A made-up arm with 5 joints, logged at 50 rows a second.
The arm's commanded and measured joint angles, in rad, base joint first. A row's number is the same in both.
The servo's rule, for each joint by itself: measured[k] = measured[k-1] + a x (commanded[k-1-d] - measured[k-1]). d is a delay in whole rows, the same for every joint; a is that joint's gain. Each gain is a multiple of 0.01, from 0.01 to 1. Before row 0 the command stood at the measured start. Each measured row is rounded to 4 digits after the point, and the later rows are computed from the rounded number. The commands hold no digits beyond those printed.
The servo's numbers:
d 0
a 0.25 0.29 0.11 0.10 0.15
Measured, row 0:
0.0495 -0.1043 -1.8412 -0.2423 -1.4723
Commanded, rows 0 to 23:
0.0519 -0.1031 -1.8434 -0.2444 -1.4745
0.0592 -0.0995 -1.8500 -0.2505 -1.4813
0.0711 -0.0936 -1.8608 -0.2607 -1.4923
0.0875 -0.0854 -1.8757 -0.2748 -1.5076
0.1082 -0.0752 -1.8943 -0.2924 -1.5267
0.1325 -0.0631 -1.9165 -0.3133 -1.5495
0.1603 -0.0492 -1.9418 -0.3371 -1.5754
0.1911 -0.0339 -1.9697 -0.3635 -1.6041
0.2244 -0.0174 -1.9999 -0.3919 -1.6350
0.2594 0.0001 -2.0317 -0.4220 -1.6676
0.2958 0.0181 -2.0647 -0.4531 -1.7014
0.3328 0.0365 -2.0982 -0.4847 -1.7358
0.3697 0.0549 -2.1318 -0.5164 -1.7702
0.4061 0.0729 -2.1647 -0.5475 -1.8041
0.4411 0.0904 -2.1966 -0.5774 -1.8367
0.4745 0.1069 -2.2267 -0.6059 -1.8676
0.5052 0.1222 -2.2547 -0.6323 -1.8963
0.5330 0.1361 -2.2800 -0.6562 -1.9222
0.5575 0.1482 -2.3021 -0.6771 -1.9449
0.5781 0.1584 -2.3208 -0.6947 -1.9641
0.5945 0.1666 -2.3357 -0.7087 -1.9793
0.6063 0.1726 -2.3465 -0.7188 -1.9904
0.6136 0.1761 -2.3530 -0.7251 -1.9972
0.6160 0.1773 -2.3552 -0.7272 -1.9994
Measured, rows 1 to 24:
0.0501 -0.1040 -1.8414 -0.2425 -1.4726
0.0524 -0.1027 -1.8423 -0.2433 -1.4739
0.0571 -0.1001 -1.8443 -0.2450 -1.4767
0.0647 -0.0958 -1.8478 -0.2480 -1.4813
0.0756 -0.0898 -1.8529 -0.2524 -1.4881
0.0898 -0.0821 -1.8599 -0.2585 -1.4973
0.1074 -0.0726 -1.8689 -0.2664 -1.5090
0.1283 -0.0614 -1.8800 -0.2761 -1.5233
0.1523 -0.0486 -1.8932 -0.2877 -1.5401
0.1791 -0.0345 -1.9084 -0.3011 -1.5592
0.2083 -0.0192 -1.9256 -0.3163 -1.5805
0.2394 -0.0030 -1.9446 -0.3331 -1.6038
0.2720 0.0138 -1.9652 -0.3514 -1.6288
0.3055 0.0309 -1.9871 -0.3710 -1.6551
0.3394 0.0482 -2.0101 -0.3916 -1.6823
0.3732 0.0652 -2.0339 -0.4130 -1.7101
0.4062 0.0817 -2.0582 -0.4349 -1.7380
0.4379 0.0975 -2.0826 -0.4570 -1.7656
0.4678 0.1122 -2.1067 -0.4790 -1.7925
0.4954 0.1256 -2.1303 -0.5006 -1.8182
0.5202 0.1375 -2.1529 -0.5214 -1.8424
0.5417 0.1477 -2.1742 -0.5411 -1.8646
0.5597 0.1559 -2.1939 -0.5595 -1.8845
0.5738 0.1621 -2.2116 -0.5763 -1.9017

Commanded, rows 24 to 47:
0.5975 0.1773 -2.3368 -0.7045 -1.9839
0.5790 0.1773 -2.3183 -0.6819 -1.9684
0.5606 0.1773 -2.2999 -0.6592 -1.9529
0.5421 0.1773 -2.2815 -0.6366 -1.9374
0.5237 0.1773 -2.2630 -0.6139 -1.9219
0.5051 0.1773 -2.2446 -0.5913 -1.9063
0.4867 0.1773 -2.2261 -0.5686 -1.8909
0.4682 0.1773 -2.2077 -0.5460 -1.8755
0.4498 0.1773 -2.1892 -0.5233 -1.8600
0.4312 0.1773 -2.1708 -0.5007 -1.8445
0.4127 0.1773 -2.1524 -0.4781 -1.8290
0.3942 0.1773 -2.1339 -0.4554 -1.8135
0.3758 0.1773 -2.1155 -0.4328 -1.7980
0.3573 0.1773 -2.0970 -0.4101 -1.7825
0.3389 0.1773 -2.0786 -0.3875 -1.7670
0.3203 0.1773 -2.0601 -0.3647 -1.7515
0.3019 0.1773 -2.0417 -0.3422 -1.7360
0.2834 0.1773 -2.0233 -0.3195 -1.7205
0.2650 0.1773 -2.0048 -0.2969 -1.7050
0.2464 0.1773 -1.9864 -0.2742 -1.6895
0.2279 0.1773 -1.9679 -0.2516 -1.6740
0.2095 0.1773 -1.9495 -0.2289 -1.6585
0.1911 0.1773 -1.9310 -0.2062 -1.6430
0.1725 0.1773 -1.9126 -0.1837 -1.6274
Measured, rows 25 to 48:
0.5797 0.1665 -2.2254 -0.5891 -1.9140
0.5795 0.1696 -2.2356 -0.5984 -1.9222
0.5748 0.1718 -2.2427 -0.6045 -1.9268
0.5666 0.1734 -2.2470 -0.6077 -1.9284
0.5559 0.1745 -2.2488 -0.6083 -1.9274
0.5432 0.1753 -2.2483 -0.6066 -1.9242
0.5291 0.1759 -2.2459 -0.6028 -1.9192
0.5139 0.1763 -2.2417 -0.5971 -1.9126
0.4979 0.1766 -2.2359 -0.5897 -1.9047
0.4812 0.1768 -2.2287 -0.5808 -1.8957
0.4641 0.1769 -2.2203 -0.5705 -1.8857
0.4466 0.1770 -2.2108 -0.5590 -1.8749
0.4289 0.1771 -2.2003 -0.5464 -1.8634
0.4110 0.1772 -2.1889 -0.5328 -1.8513
0.3930 0.1772 -2.1768 -0.5183 -1.8387
0.3748 0.1772 -2.1640 -0.5029 -1.8256
0.3566 0.1772 -2.1505 -0.4868 -1.8122
0.3383 0.1772 -2.1365 -0.4701 -1.7984
0.3200 0.1772 -2.1220 -0.4528 -1.7844
0.3016 0.1772 -2.1071 -0.4349 -1.7702
0.2832 0.1772 -2.0918 -0.4166 -1.7558
0.2648 0.1772 -2.0761 -0.3978 -1.7412
0.2464 0.1772 -2.0601 -0.3786 -1.7265
0.2279 0.1772 -2.0439 -0.3591 -1.7116

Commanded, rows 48 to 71:
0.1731 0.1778 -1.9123 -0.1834 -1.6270
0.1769 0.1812 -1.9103 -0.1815 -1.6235
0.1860 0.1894 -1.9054 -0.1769 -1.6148
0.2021 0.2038 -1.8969 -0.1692 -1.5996
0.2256 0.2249 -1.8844 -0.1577 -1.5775
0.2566 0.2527 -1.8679 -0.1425 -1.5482
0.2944 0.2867 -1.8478 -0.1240 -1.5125
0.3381 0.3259 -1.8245 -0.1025 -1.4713
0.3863 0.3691 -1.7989 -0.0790 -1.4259
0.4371 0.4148 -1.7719 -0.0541 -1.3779
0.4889 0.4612 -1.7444 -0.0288 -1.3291
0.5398 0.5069 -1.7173 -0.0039 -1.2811
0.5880 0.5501 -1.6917 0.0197 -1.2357
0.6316 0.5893 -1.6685 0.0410 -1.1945
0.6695 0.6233 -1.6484 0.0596 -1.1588
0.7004 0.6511 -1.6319 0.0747 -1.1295
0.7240 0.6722 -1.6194 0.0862 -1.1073
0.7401 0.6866 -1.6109 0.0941 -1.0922
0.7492 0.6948 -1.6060 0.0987 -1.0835
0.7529 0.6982 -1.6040 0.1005 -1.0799
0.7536 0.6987 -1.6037 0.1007 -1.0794
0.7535 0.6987 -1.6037 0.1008 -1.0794
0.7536 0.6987 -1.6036 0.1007 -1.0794
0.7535 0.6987 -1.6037 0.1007 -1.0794
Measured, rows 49 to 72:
0.2142 0.1774 -2.0294 -0.3415 -1.6989
0.2049 0.1785 -2.0163 -0.3255 -1.6876
0.2002 0.1817 -2.0041 -0.3106 -1.6767
0.2007 0.1881 -1.9923 -0.2965 -1.6651
0.2069 0.1988 -1.9804 -0.2826 -1.6520
0.2193 0.2144 -1.9680 -0.2686 -1.6364
0.2381 0.2354 -1.9548 -0.2541 -1.6178
0.2631 0.2616 -1.9405 -0.2389 -1.5958
0.2939 0.2928 -1.9249 -0.2229 -1.5703
0.3297 0.3282 -1.9081 -0.2060 -1.5414
0.3695 0.3668 -1.8901 -0.1883 -1.5096
0.4121 0.4074 -1.8711 -0.1699 -1.4753
0.4561 0.4488 -1.8514 -0.1509 -1.4394
0.5000 0.4895 -1.8313 -0.1317 -1.4027
0.5424 0.5283 -1.8112 -0.1126 -1.3661
0.5819 0.5639 -1.7915 -0.0939 -1.3306
0.6174 0.5953 -1.7726 -0.0759 -1.2971
0.6481 0.6218 -1.7548 -0.0589 -1.2664
0.6734 0.6430 -1.7384 -0.0431 -1.2390
0.6933 0.6590 -1.7236 -0.0287 -1.2151
0.7084 0.6705 -1.7104 -0.0158 -1.1947
0.7197 0.6787 -1.6987 -0.0041 -1.1774
0.7282 0.6845 -1.6882 0.0064 -1.1627
0.7345 0.6886 -1.6789 0.0158 -1.1502

